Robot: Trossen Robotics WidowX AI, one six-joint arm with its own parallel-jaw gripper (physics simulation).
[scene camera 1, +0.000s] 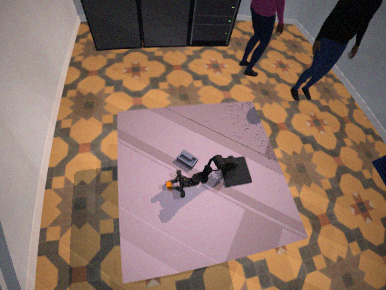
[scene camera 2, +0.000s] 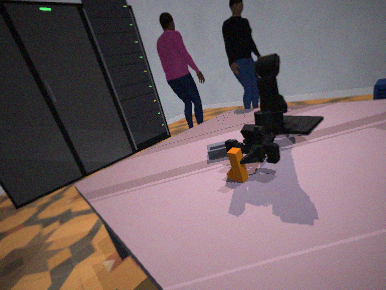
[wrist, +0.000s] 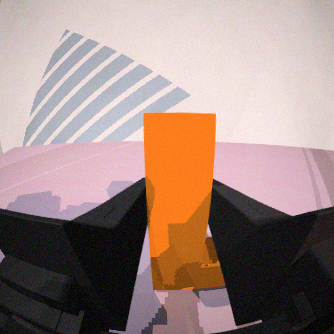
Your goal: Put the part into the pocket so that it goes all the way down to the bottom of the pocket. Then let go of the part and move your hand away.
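Observation:
The part is an orange L-shaped block. My gripper is shut on the orange part, which stands upright between the black fingers, its foot just above or on the pink table. The pocket is a grey block with an L-shaped recess. It lies on the table behind the part, a short way off toward the arm's left side. The wrist view does not show the pocket.
The arm's black base plate sits behind. Black server cabinets stand beyond the table. Two people stand on the tiled floor at the far side.

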